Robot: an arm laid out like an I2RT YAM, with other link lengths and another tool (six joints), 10 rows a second.
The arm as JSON. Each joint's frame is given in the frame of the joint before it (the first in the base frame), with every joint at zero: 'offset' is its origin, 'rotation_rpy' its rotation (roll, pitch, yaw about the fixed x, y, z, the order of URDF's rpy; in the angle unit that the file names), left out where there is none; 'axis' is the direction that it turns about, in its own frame. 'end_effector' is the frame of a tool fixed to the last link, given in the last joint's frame.
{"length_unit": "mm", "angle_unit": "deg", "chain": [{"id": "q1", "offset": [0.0, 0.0, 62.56], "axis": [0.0, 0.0, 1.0]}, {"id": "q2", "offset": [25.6, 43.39, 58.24], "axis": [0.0, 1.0, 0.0]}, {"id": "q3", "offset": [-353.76, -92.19, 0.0], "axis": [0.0, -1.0, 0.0]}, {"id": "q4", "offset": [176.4, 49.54, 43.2], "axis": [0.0, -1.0, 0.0]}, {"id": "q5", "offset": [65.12, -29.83, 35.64], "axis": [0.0, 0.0, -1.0]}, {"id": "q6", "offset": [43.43, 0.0, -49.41], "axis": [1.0, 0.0, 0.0]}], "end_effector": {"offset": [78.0, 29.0, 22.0], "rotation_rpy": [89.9, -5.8, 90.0]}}
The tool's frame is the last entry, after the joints.
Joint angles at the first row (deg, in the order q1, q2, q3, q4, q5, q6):
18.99 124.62 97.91 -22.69 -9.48 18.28
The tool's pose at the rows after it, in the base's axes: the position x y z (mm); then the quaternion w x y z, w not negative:
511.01, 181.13, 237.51, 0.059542, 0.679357, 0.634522, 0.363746
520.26, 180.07, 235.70, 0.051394, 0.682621, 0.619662, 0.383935
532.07, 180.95, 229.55, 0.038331, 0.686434, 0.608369, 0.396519
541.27, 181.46, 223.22, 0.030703, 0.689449, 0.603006, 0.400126
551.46, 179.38, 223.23, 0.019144, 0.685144, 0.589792, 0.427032
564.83, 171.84, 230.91, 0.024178, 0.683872, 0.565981, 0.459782
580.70, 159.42, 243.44, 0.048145, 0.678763, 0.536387, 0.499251
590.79, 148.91, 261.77, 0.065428, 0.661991, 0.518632, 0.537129
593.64, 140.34, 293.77, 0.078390, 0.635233, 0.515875, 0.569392
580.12, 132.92, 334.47, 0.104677, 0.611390, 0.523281, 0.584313
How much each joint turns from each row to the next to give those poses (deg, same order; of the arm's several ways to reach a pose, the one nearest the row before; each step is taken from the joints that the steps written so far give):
-0.79 1.23 -0.88 3.61 -1.15 2.10
-0.62 1.06 -0.26 3.43 -1.49 1.85
-0.53 2.10 1.48 1.67 -1.68 1.67
-0.35 1.85 1.85 0.18 -0.87 0.79
-0.88 1.24 0.01 4.11 -2.46 1.58
-1.05 0.70 0.26 4.83 -0.62 2.29
-1.23 0.53 0.09 6.41 1.05 1.94
-1.23 0.00 0.70 4.85 -0.44 0.61
-1.23 -1.23 2.89 0.55 -1.84 -0.96
-0.62 -4.12 1.16 -2.46 -0.09 -2.81

